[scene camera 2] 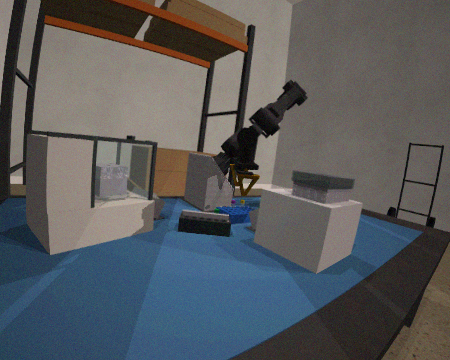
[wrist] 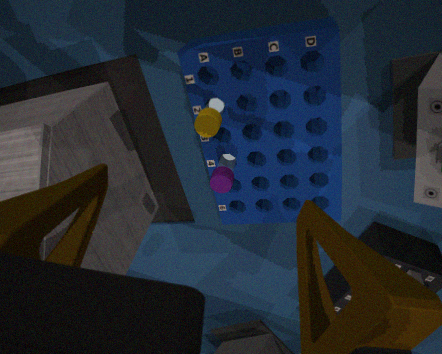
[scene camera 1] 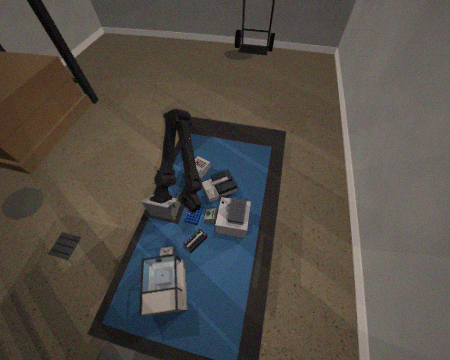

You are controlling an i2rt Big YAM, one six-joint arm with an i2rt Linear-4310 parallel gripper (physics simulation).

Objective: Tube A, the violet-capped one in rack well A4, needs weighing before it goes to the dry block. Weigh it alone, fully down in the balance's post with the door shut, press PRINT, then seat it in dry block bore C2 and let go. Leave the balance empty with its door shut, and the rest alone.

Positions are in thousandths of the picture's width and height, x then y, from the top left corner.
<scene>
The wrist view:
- my gripper: 467,544
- grey box with green START button: 926,210
</scene>
